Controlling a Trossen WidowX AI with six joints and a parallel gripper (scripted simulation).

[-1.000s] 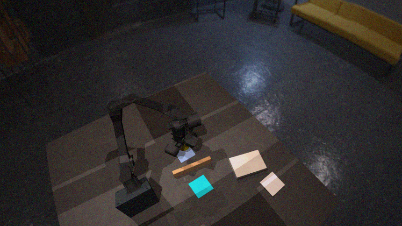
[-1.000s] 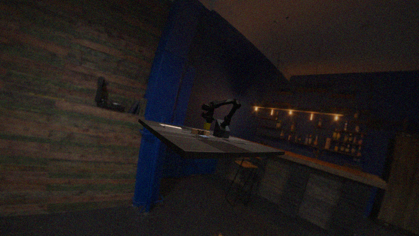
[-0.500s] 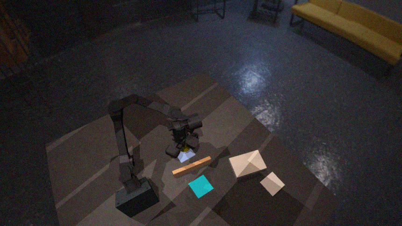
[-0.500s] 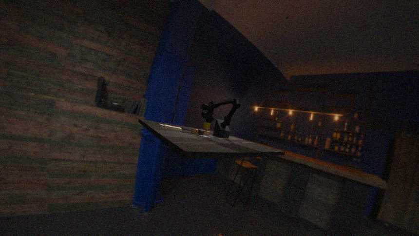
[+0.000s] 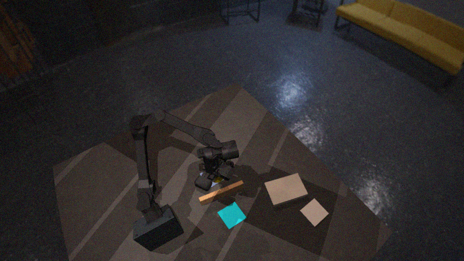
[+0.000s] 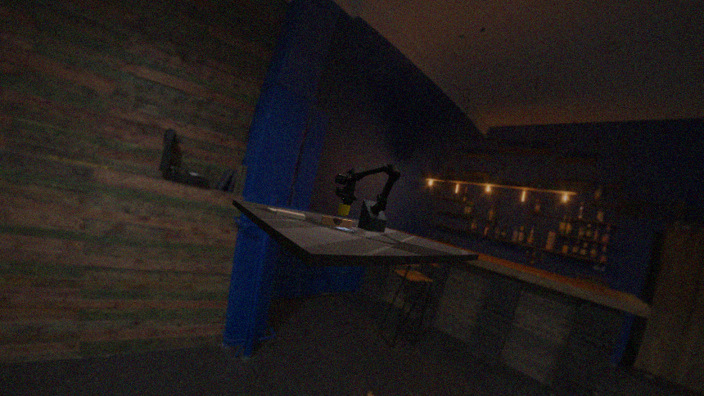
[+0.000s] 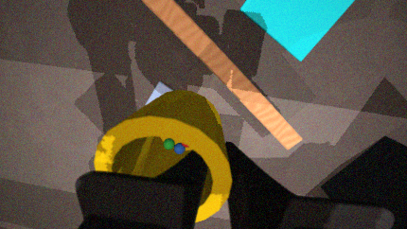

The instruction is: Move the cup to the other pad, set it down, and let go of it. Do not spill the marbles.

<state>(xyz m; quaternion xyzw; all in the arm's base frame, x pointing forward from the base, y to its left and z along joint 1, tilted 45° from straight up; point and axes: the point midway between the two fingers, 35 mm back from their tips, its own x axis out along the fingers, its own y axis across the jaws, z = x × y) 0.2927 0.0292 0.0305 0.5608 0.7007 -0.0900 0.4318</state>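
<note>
Now: the cyan pad 15 cm to the right of my gripper tip and 12 cm below it. From my gripper tip the other things lie so: green marble 3 cm to the left, 3 cm ahead, 2 cm below; yellow cup 2 cm to the left, 2 cm ahead; blue marble 3 cm to the left, 2 cm below, 2 cm ahead.
</note>
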